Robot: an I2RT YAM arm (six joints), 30 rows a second.
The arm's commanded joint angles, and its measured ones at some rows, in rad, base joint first. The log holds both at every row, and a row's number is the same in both.
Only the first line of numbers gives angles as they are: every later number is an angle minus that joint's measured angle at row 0.
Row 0, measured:
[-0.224, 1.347, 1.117, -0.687, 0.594, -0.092]
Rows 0 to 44, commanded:
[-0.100, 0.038, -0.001, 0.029, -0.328, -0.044]
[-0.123, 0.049, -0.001, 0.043, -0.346, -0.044]
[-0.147, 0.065, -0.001, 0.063, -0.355, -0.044]
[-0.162, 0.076, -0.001, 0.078, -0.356, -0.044]
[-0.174, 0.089, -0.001, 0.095, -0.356, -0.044]
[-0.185, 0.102, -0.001, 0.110, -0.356, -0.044]
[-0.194, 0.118, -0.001, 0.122, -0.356, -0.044]
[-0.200, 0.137, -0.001, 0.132, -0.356, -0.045]
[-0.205, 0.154, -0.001, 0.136, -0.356, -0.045]
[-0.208, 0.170, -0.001, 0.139, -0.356, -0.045]
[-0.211, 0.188, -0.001, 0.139, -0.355, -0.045]
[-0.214, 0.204, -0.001, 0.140, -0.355, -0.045]
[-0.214, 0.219, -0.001, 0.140, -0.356, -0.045]
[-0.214, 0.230, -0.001, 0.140, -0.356, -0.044]
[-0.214, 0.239, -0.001, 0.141, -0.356, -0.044]
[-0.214, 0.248, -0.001, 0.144, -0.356, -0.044]
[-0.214, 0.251, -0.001, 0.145, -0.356, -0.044]
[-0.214, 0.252, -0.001, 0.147, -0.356, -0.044]
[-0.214, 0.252, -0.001, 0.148, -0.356, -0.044]
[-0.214, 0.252, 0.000, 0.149, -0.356, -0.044]
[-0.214, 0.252, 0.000, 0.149, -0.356, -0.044]
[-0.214, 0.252, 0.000, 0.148, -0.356, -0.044]
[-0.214, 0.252, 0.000, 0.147, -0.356, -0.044]
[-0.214, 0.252, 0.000, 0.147, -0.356, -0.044]
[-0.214, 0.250, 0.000, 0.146, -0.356, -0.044]
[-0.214, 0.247, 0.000, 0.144, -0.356, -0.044]
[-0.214, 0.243, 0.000, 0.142, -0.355, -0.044]
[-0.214, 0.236, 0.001, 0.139, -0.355, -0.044]
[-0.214, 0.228, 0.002, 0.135, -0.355, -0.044]
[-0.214, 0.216, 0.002, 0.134, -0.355, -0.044]
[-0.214, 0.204, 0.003, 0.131, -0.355, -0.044]
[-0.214, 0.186, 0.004, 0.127, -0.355, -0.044]
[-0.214, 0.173, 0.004, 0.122, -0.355, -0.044]
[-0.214, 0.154, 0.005, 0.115, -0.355, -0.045]
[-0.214, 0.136, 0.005, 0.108, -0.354, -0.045]
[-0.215, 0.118, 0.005, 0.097, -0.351, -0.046]
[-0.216, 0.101, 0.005, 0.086, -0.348, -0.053]
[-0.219, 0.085, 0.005, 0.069, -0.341, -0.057]
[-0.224, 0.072, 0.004, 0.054, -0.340, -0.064]
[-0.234, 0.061, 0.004, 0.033, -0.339, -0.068]
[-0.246, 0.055, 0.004, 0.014, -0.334, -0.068]
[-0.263, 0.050, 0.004, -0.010, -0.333, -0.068]
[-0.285, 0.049, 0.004, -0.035, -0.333, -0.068]
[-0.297, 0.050, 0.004, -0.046, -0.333, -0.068]
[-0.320, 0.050, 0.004, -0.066, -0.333, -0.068]
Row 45, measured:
[-0.273, 0.050, 0.000, -0.036, -0.339, -0.062]
